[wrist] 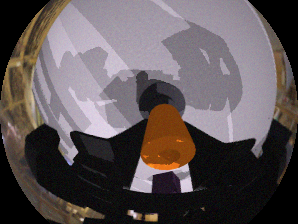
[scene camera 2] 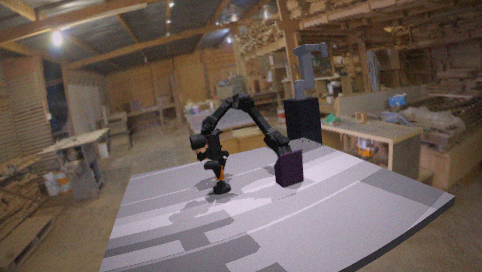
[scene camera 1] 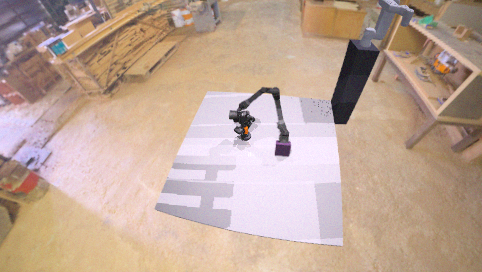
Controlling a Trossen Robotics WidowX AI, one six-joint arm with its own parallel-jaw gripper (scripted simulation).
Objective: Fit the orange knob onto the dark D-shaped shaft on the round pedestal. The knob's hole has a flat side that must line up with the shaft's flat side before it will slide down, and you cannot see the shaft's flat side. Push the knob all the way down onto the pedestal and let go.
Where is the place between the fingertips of my gripper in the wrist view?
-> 164,123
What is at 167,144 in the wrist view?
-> An orange knob.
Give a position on a dark round pedestal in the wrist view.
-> At 158,93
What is my gripper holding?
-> An orange knob.
